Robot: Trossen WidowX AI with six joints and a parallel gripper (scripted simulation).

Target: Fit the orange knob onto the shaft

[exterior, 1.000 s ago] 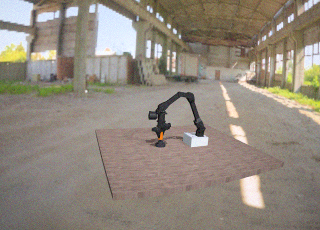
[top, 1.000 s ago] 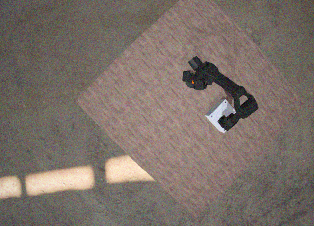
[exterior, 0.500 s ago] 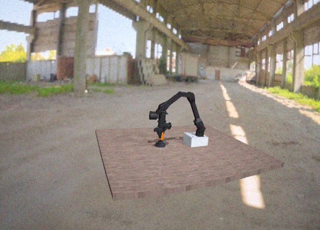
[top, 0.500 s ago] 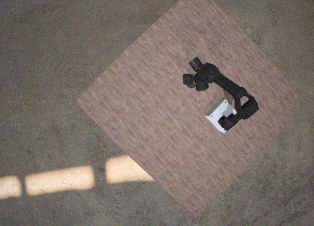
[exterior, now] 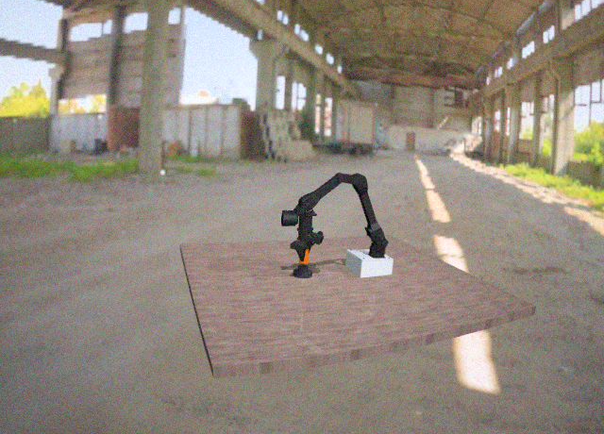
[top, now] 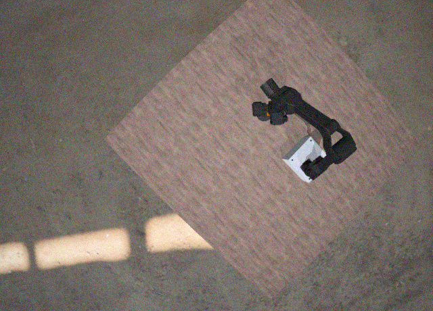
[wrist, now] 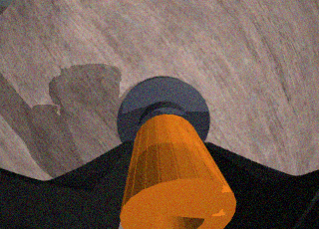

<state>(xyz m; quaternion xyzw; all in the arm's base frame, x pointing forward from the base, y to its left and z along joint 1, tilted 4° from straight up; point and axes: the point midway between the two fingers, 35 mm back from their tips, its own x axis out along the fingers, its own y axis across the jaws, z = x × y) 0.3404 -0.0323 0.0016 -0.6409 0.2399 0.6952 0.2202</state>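
Right now the dark round pedestal is 4 cm below my gripper tip. From my gripper tip the other things lie so: orange knob 2 cm above.
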